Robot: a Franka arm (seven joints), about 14 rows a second.
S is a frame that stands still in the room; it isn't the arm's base.
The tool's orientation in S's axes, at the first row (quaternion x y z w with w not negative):
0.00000, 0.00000, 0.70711, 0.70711
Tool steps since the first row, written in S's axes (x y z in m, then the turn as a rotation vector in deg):
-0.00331, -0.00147, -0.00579, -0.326, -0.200, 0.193
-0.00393, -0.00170, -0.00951, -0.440, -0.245, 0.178
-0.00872, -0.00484, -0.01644, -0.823, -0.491, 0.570
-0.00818, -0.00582, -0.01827, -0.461, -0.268, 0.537
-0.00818, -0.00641, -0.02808, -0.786, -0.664, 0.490
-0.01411, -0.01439, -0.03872, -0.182, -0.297, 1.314
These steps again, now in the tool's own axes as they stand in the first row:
-0.00147, 0.00331, -0.00579, -0.200, 0.326, 0.193
-0.00170, 0.00393, -0.00951, -0.245, 0.440, 0.178
-0.00484, 0.00872, -0.01644, -0.491, 0.823, 0.570
-0.00582, 0.00818, -0.01827, -0.268, 0.461, 0.537
-0.00641, 0.00818, -0.02808, -0.664, 0.786, 0.490
-0.01439, 0.01411, -0.03872, -0.297, 0.182, 1.314

